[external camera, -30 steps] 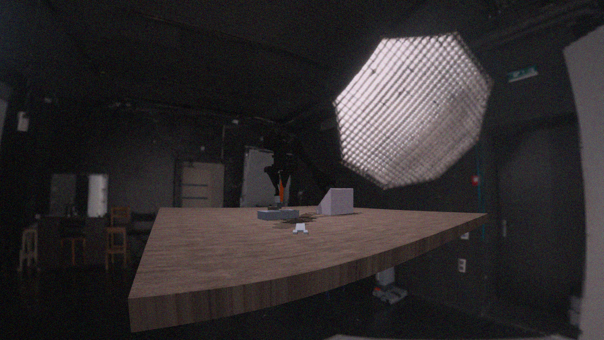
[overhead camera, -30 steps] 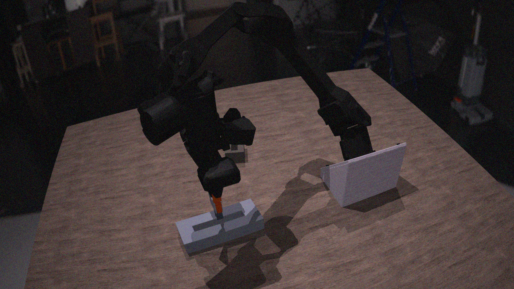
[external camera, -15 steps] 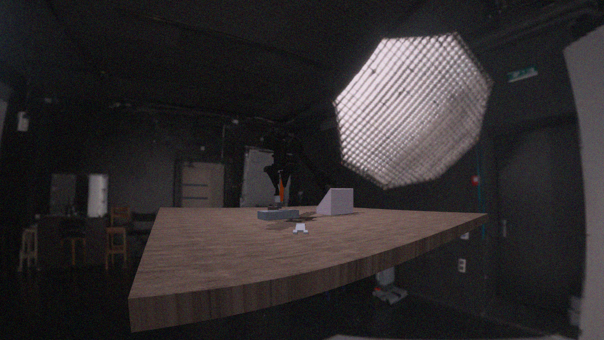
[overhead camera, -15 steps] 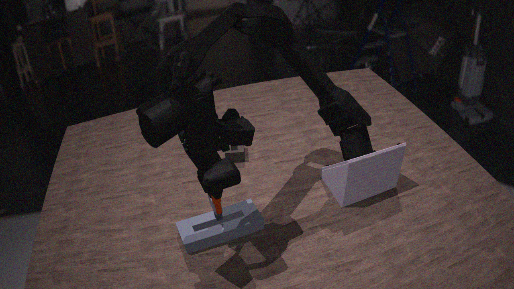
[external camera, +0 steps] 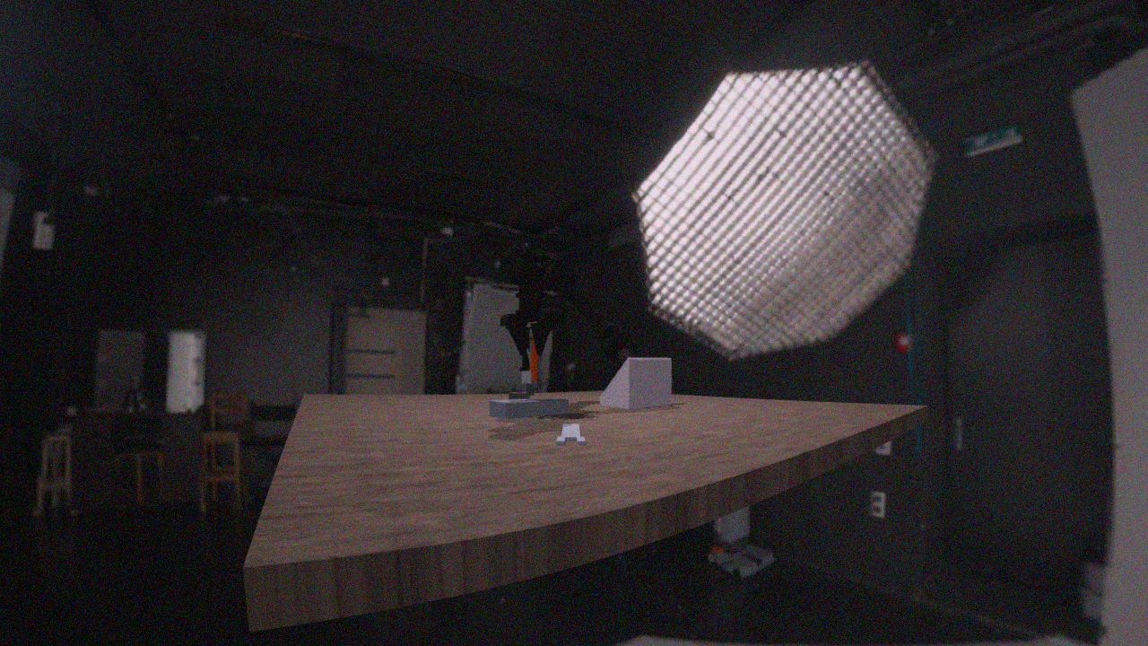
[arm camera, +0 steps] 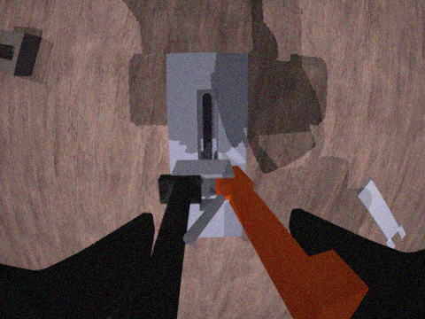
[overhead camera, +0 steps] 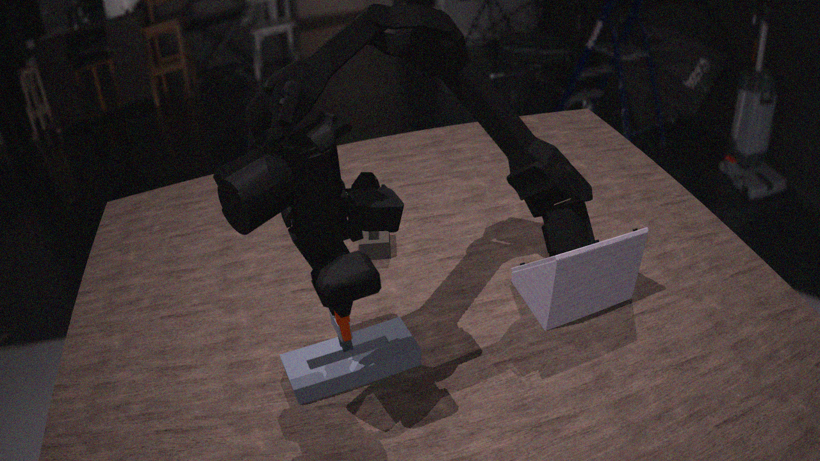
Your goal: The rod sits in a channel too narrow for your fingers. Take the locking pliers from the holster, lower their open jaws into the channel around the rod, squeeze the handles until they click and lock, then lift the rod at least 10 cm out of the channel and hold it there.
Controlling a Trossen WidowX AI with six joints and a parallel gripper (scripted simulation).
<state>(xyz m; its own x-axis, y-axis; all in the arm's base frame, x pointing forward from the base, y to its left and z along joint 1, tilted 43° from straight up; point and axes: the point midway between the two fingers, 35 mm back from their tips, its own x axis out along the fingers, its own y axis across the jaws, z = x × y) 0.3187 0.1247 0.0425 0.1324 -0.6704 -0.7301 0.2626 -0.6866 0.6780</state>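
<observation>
Right now the orange handle is 1 cm behind my gripper tip and 2 cm to the left of it. Round my gripper tip: dark rod (1 cm to the right, 13 cm below); small grey holster (6 cm behind, 27 cm to the right, 13 cm below); grey block (1 cm to the right, 12 cm below).
</observation>
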